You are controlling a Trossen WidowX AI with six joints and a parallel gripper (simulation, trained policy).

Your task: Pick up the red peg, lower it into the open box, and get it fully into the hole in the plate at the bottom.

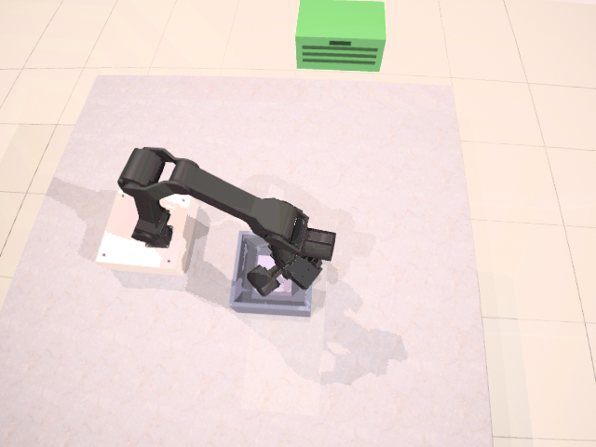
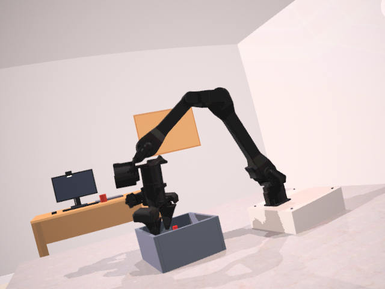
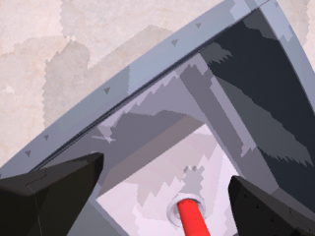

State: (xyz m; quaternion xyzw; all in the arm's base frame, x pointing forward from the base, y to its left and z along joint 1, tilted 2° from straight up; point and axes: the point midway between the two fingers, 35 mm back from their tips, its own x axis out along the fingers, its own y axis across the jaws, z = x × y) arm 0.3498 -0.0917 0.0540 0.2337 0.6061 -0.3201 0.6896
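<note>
My gripper tip is 4 cm past the red peg, 1 cm to the right of it and 3 cm above it. The rest, counted from my gripper tip: grey box (4 cm behind, 1 cm to the left, 5 cm below); pale plate (4 cm behind, 1 cm to the left, 3 cm below).
</note>
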